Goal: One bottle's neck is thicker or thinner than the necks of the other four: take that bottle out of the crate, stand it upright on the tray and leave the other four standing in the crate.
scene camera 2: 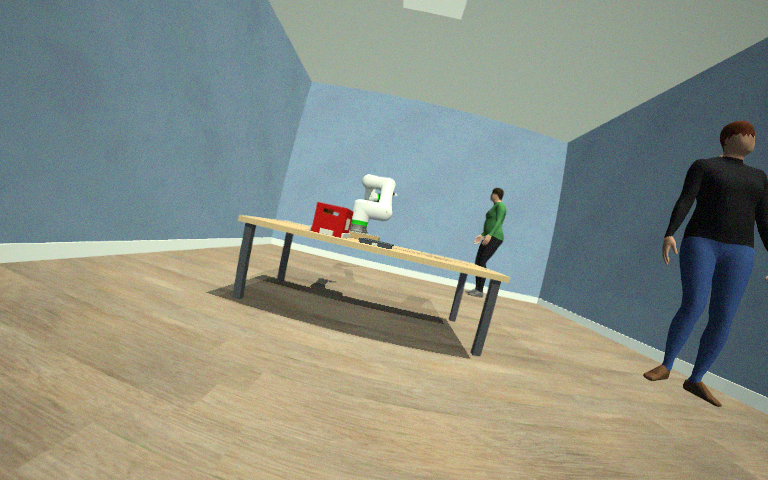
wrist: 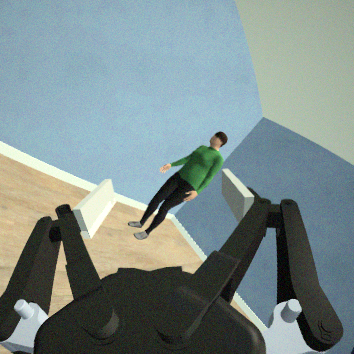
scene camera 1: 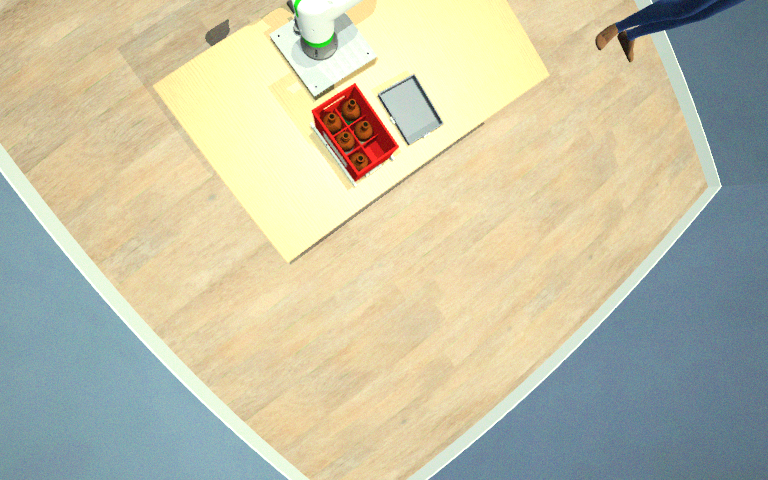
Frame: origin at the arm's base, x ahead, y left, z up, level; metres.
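Seen in the pictures: gripper, fingertip midpoint: [scene camera 2: 392, 199] [wrist: 165, 185]; arm's base, origin of the base link: [scene camera 2: 357, 232] [scene camera 1: 319, 43].
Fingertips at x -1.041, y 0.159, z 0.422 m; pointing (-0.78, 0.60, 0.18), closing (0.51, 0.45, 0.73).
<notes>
Pixels of each thing's middle, then the offset from my fingertips to it. "*": a spot on its surface instead. Level surfaces: height alone.
- red crate, body centre: [scene camera 1: 354, 136] [scene camera 2: 333, 220] dy -0.271, dx +1.444, dz -0.375 m
- grey tray, surface spot: [scene camera 1: 410, 110] * dy +0.025, dx +1.459, dz -0.457 m
- wooden table, its level: dz -0.463 m
A red crate [scene camera 1: 385, 135] [scene camera 2: 331, 220] stands on the table. Its six compartments hold brown bottles upright: one [scene camera 1: 351, 109] and another [scene camera 1: 332, 122] at the end near the robot base, one [scene camera 1: 363, 130] and another [scene camera 1: 345, 140] in the middle row, and one [scene camera 1: 359, 161] at the far end beside an empty compartment. The necks are too small to tell which differs. A grey tray [scene camera 1: 410, 110] lies beside the crate with nothing on it. My gripper [wrist: 165, 185] is open and empty, away from the crate and pointing across the room; its fingers do not show in scene camera 1.
The white arm [scene camera 1: 316, 25] [scene camera 2: 390, 198] stands on a grey base plate [scene camera 1: 359, 53] next to the crate. The wooden table [scene camera 1: 237, 141] [scene camera 2: 441, 262] carries everything. A person in green [scene camera 2: 495, 220] [wrist: 202, 167] and a person in black and blue [scene camera 2: 723, 198] [scene camera 1: 668, 16] stand off the table.
</notes>
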